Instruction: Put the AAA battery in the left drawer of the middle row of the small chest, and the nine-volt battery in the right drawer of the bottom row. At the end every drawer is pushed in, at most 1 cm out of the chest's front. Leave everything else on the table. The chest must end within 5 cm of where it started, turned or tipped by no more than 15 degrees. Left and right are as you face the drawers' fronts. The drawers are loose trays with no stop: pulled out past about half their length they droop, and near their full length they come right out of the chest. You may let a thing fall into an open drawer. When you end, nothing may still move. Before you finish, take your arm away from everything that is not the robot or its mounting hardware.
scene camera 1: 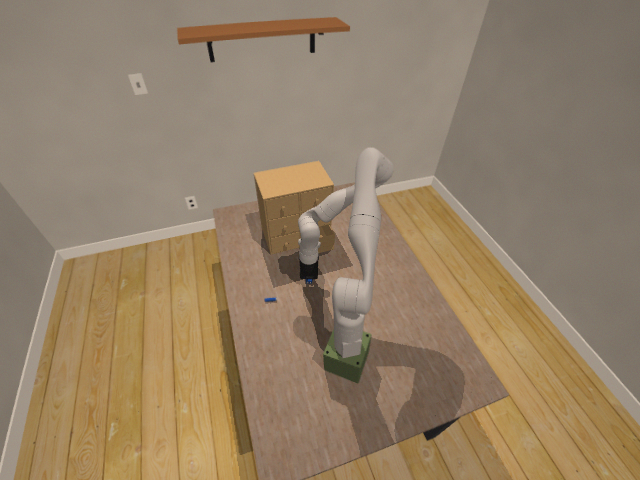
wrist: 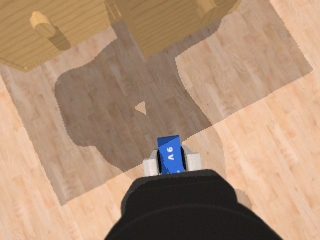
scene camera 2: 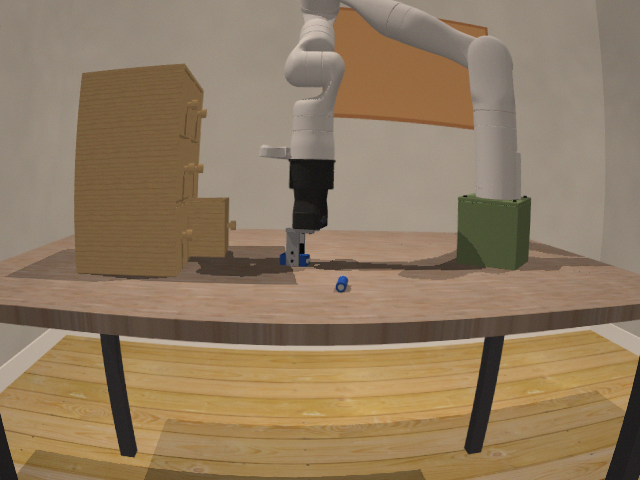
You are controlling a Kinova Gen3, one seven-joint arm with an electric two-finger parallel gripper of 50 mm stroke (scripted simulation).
Labels:
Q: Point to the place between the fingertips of the gripper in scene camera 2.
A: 295, 264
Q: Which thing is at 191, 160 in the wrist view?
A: The gripper.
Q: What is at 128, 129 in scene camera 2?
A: A wooden chest.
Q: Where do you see a blue nine-volt battery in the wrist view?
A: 169, 147

